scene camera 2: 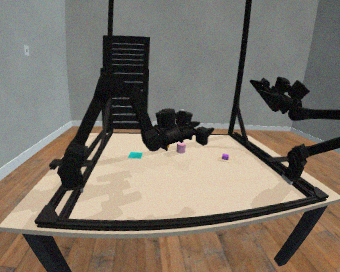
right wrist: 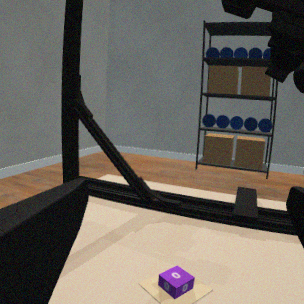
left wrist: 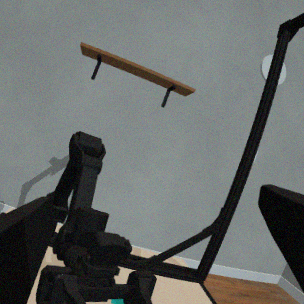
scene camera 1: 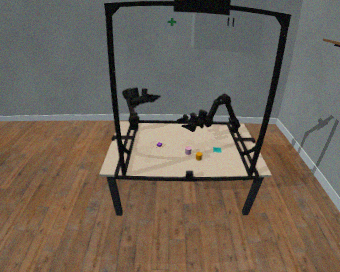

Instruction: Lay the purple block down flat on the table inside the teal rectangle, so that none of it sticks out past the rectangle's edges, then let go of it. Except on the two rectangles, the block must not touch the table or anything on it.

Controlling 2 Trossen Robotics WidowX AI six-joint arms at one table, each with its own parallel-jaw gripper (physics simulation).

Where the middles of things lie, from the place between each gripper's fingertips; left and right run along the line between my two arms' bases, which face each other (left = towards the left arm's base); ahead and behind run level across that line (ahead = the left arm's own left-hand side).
Scene:
My right gripper is now 4 cm past the purple block (right wrist: 175, 277), 15 cm to the right of it and 18 cm above it.
My left gripper is now 37 cm above the purple block, 11 cm past it and 1 cm to the left of it.

